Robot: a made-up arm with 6 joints. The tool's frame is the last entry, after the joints. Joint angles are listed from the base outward.
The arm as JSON. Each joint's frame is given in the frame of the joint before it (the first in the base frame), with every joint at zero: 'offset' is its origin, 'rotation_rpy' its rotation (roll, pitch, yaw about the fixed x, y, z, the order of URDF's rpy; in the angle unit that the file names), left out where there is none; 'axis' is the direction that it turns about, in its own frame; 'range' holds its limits. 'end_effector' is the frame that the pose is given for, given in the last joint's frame.
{
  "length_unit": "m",
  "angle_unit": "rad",
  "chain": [
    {
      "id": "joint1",
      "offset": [
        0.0,
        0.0,
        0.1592
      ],
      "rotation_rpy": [
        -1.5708,
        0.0,
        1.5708
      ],
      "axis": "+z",
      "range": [
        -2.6,
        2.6
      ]
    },
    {
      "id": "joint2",
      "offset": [
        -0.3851,
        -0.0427,
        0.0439
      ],
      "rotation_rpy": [
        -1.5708,
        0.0,
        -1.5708
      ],
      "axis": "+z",
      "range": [
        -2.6,
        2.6
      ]
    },
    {
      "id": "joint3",
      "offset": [
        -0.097,
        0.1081,
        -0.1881
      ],
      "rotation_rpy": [
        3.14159,
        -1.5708,
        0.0
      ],
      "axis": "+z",
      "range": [
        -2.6,
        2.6
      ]
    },
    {
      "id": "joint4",
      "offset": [
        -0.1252,
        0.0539,
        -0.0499
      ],
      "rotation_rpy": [
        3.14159,
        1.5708,
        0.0
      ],
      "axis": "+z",
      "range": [
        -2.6,
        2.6
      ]
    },
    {
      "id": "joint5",
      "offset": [
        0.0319,
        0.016,
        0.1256
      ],
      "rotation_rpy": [
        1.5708,
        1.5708,
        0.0
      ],
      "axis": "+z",
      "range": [
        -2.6,
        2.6
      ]
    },
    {
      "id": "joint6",
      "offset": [
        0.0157,
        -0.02,
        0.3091
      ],
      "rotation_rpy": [
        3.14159,
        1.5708,
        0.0
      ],
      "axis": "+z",
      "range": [
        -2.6,
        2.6
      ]
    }
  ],
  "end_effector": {
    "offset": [
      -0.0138,
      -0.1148,
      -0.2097
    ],
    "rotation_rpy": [
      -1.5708,
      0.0,
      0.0
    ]
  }
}
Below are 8 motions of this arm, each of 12 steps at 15 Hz.
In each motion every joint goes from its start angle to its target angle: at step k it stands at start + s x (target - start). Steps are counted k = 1, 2, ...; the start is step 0. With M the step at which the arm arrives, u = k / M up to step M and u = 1 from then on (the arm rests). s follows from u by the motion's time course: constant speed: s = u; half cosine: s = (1 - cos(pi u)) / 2; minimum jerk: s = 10 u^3 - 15 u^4 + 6 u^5.
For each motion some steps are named. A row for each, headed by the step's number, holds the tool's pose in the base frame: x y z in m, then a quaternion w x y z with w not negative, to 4 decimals.
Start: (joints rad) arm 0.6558 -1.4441 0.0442 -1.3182 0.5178 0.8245
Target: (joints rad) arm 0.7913 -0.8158 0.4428 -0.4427 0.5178 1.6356
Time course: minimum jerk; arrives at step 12
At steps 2, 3, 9, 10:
2: -0.0765 -0.6264 0.4588 0.7128 -0.5215 -0.3972 0.2492
3: -0.0667 -0.6301 0.4665 0.6885 -0.5241 -0.4191 0.2748
9: 0.0110 -0.6391 0.5518 0.3898 -0.3687 -0.5903 0.6030
10: 0.0137 -0.6379 0.5571 0.3656 -0.3392 -0.5991 0.6264

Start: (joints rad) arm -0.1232 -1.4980 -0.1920 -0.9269 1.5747 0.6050
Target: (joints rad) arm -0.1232 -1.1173 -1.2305 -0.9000 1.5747 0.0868
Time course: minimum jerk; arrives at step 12
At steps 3, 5, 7, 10, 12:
3: 0.0194 -0.7265 -0.2798 0.7393 -0.5726 -0.3453 -0.0796
5: -0.0343 -0.5936 -0.3102 0.8347 -0.4771 -0.2379 -0.1379
7: -0.0978 -0.4183 -0.2895 0.9135 -0.3450 -0.0740 -0.2026
10: -0.1360 -0.2508 -0.2041 0.9387 -0.2018 0.1104 -0.2566
12: -0.1377 -0.2334 -0.1909 0.9380 -0.1851 0.1318 -0.2620

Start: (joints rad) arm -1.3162 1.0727 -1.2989 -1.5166 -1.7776 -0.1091
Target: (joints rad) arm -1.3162 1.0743 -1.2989 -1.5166 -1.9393 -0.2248
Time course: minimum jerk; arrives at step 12
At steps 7, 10, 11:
7: 0.0864 -0.3919 -0.5338 0.1911 -0.2839 -0.5555 0.7579
10: 0.0837 -0.4056 -0.5338 0.2040 -0.2953 -0.5317 0.7671
11: 0.0835 -0.4069 -0.5338 0.2052 -0.2965 -0.5294 0.7680

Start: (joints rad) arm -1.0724 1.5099 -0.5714 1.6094 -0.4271 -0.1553
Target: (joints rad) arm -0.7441 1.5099 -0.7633 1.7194 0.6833 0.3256
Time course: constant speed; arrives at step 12
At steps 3, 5, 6, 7, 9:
3: -0.4852 -0.2289 -0.4299 0.9655 0.2566 -0.0386 -0.0194
5: -0.4686 -0.2643 -0.4666 0.9884 0.1223 -0.0849 -0.0315
6: -0.4600 -0.2884 -0.4831 0.9921 0.0540 -0.1083 -0.0338
7: -0.4514 -0.3163 -0.4975 0.9906 -0.0146 -0.1315 -0.0335
9: -0.4341 -0.3827 -0.5179 0.9724 -0.1509 -0.1762 -0.0252

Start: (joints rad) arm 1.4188 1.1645 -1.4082 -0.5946 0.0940 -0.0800
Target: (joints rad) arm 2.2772 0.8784 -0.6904 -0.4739 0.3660 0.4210
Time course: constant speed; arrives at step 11
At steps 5, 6, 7, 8, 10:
5: -0.2323 0.1291 0.3865 0.2176 -0.6364 0.0523 -0.7382
6: -0.2537 0.1604 0.3915 0.2088 -0.6765 0.0469 -0.7047
7: -0.2744 0.1918 0.3955 0.1974 -0.7154 0.0427 -0.6689
8: -0.2941 0.2234 0.3985 0.1835 -0.7528 0.0400 -0.6309
10: -0.3300 0.2873 0.4010 0.1482 -0.8217 0.0402 -0.5489

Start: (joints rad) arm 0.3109 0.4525 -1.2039 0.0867 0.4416 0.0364
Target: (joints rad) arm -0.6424 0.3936 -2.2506 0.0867 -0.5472 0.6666
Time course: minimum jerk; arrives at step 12
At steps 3, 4, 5, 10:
3: -0.2430 -0.3222 -0.0484 0.7146 -0.3958 0.1427 -0.5589
4: -0.1856 -0.2885 -0.0858 0.7171 -0.3467 0.1117 -0.5942
5: -0.1129 -0.2504 -0.1221 0.7053 -0.2924 0.0729 -0.6417
10: 0.1434 -0.1545 -0.2012 0.4981 -0.2222 -0.0496 -0.8367

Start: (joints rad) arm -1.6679 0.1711 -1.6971 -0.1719 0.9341 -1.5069
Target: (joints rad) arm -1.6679 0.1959 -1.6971 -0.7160 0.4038 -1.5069
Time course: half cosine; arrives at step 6
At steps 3, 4, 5, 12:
3: 0.0470 0.0913 0.0855 0.1545 -0.3529 -0.9033 -0.1890
4: 0.0721 0.0175 0.0528 0.2056 -0.4051 -0.8612 -0.2277
5: 0.0872 -0.0332 0.0201 0.2466 -0.4393 -0.8264 -0.2517
12: 0.0919 -0.0508 0.0064 0.2622 -0.4509 -0.8128 -0.2594

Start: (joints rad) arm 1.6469 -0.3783 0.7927 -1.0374 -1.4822 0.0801
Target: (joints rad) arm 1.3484 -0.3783 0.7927 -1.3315 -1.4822 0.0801
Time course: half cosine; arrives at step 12
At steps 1, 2, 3, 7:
1: 0.0421 0.3443 0.8369 0.8604 -0.3322 0.2611 -0.2851
2: 0.0455 0.3351 0.8383 0.8604 -0.3280 0.2615 -0.2894
3: 0.0510 0.3205 0.8401 0.8603 -0.3213 0.2624 -0.2964
7: 0.0856 0.2297 0.8450 0.8562 -0.2810 0.2712 -0.3382

